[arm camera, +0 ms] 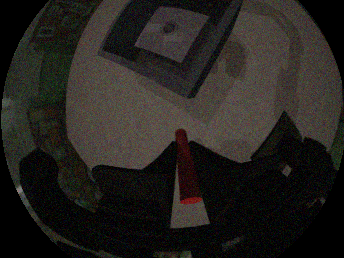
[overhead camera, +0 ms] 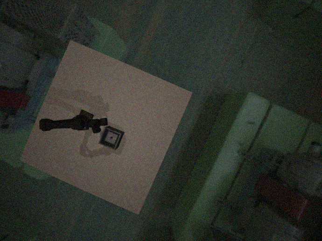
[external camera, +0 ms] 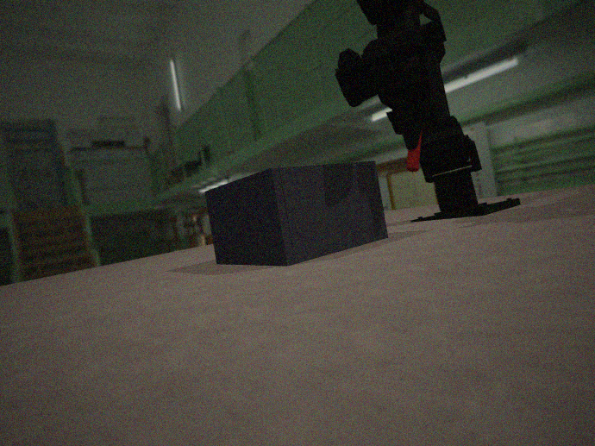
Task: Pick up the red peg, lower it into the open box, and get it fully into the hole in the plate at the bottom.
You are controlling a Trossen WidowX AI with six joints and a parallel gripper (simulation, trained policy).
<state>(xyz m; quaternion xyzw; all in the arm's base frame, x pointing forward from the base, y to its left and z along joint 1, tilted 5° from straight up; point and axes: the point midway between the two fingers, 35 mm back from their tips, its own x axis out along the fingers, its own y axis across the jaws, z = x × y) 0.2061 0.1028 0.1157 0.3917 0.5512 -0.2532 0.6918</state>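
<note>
Now: gripper tip 110 mm short of the light plate, 110 mm to the left of it and 50 mm above it. Round my gripper tip: dark box: 110 mm ahead, 110 mm to the right, 70 mm below; then red peg: 10 mm behind, 20 mm above.
</note>
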